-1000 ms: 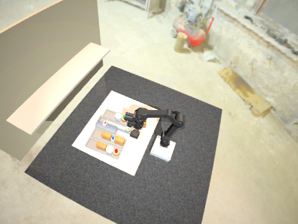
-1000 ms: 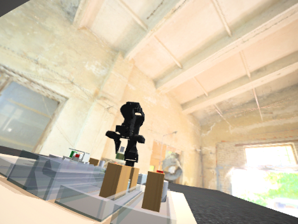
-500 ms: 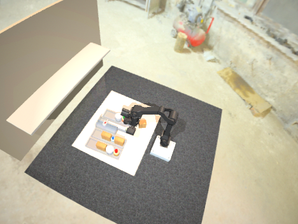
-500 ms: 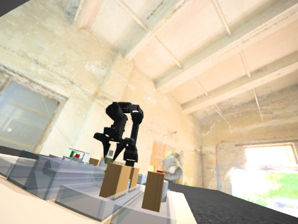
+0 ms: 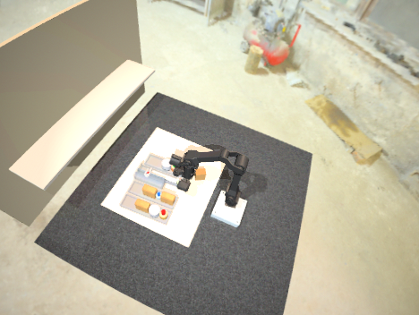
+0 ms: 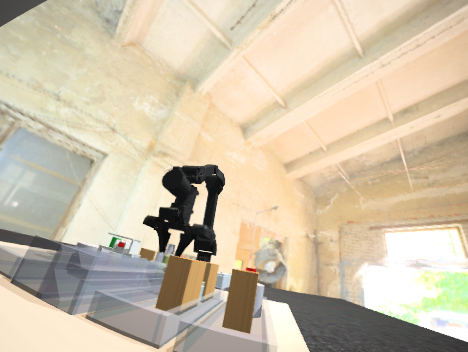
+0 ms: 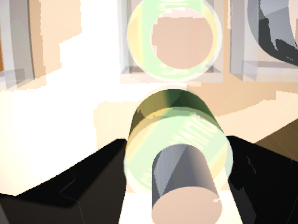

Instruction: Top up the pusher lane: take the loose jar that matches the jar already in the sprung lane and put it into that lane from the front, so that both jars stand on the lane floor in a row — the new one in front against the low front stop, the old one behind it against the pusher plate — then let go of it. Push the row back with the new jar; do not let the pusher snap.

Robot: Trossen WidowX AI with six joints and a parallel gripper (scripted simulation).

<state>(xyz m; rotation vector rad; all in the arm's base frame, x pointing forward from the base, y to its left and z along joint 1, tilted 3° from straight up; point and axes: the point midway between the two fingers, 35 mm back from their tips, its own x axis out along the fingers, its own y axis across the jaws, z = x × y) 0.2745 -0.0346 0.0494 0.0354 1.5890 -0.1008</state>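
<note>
Now: gripper tip 11 cm short of the white board, 2 cm to the left of it and 6 cm above it. Also, from my gripper tip: lane: 19 cm ahead, 1 cm to the left, 4 cm below; then brown block: 6 cm behind, 9 cm to the right, 2 cm below; then white pusher plate: 15 cm ahead, 2 cm to the left, 1 cm below.
</note>
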